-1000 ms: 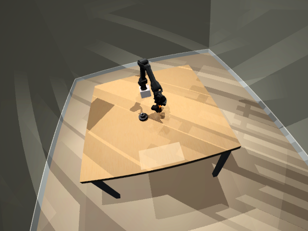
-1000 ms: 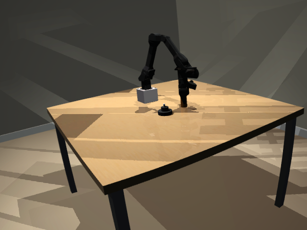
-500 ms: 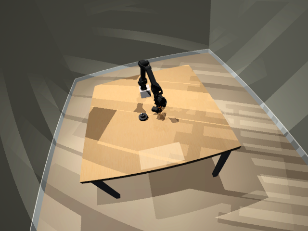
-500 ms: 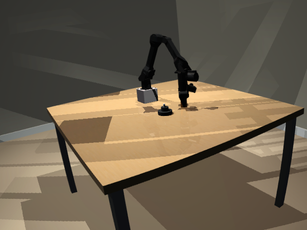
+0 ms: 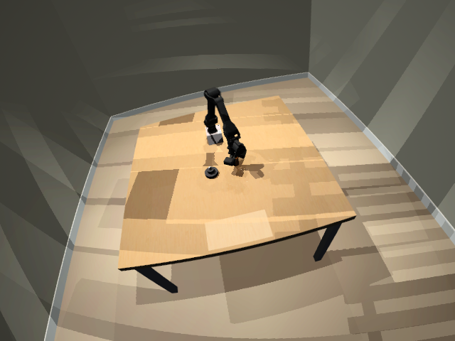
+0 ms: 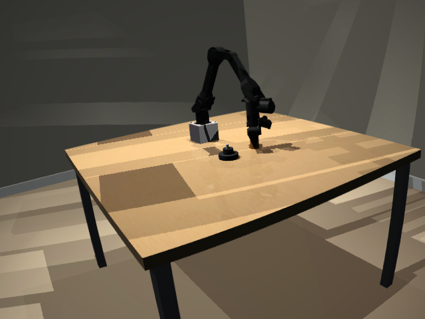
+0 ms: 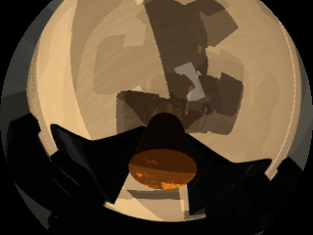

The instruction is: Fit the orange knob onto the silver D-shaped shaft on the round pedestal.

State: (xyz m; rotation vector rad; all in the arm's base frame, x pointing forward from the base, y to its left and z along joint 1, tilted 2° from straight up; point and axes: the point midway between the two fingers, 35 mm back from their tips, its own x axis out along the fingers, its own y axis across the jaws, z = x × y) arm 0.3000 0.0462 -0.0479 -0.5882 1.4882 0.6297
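Now: gripper tip 170 mm to the left of the round pedestal and 20 mm below it. The rest, counted from my gripper tip: orange knob 30 mm above.
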